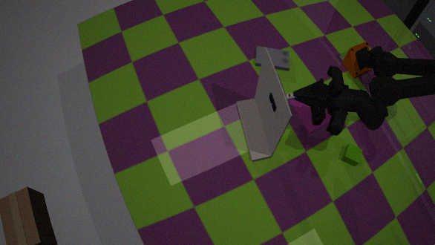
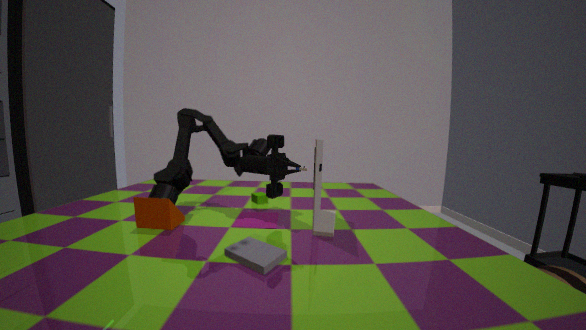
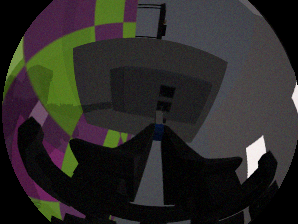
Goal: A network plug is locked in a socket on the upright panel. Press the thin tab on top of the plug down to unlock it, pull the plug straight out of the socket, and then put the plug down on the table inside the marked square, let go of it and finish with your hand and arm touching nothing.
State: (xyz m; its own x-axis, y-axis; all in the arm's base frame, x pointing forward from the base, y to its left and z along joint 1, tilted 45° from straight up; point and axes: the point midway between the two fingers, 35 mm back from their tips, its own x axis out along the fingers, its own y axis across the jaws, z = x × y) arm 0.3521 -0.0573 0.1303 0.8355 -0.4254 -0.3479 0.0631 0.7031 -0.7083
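The magenta marked square is 120 mm behind my gripper tip, 10 mm to the left of it and 150 mm below it. Also, from my gripper tip: flat grey block 110 mm behind, 190 mm to the right, 150 mm below; then upright panel 60 mm ahead, 10 mm to the right, 50 mm below; then network plug right at my gripper tip.
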